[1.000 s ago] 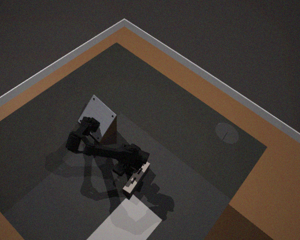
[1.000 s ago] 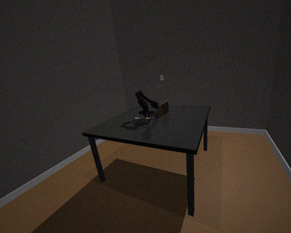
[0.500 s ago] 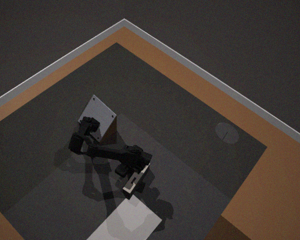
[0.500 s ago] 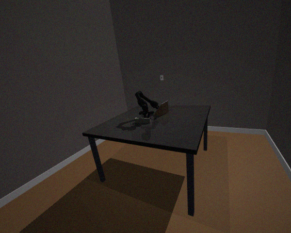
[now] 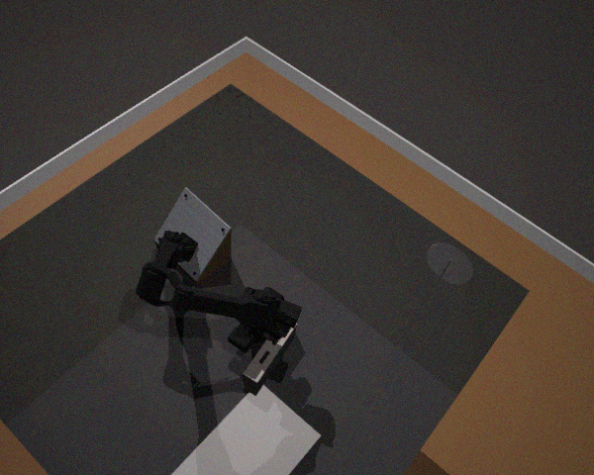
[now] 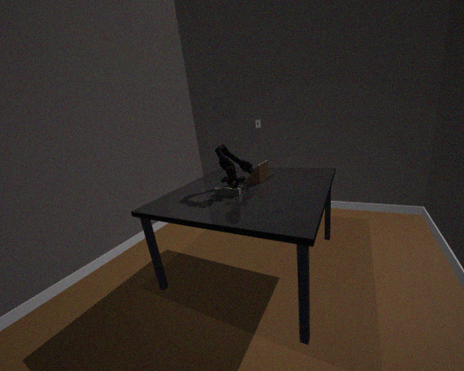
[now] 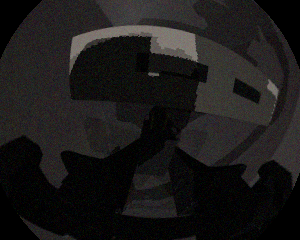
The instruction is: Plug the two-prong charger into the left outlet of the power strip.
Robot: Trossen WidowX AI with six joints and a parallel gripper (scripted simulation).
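Now: gripper tip 2 cm short of the dark charger and 1 cm below it.
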